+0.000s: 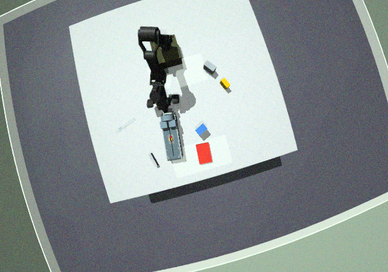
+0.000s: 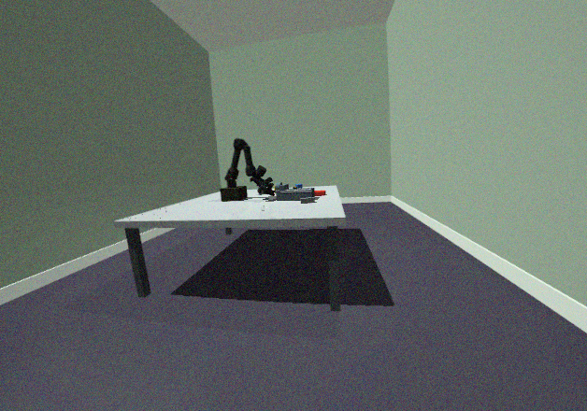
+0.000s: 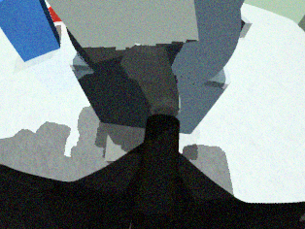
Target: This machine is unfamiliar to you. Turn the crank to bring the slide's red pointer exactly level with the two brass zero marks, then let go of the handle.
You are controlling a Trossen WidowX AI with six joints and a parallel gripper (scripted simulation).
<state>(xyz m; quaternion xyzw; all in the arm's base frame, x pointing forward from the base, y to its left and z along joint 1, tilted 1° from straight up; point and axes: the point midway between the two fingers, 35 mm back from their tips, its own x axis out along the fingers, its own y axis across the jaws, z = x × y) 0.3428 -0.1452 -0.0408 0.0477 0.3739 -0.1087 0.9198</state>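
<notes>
My gripper tip is now 2 cm past the crank handle and 3 cm below it. Also, from my gripper tip: red pointer (15 cm ahead, 2 cm to the right, 5 cm above); blue block (18 cm ahead, 16 cm to the left, 1 cm above); pale strip (3 cm behind, 28 cm to the right, 3 cm below).
</notes>
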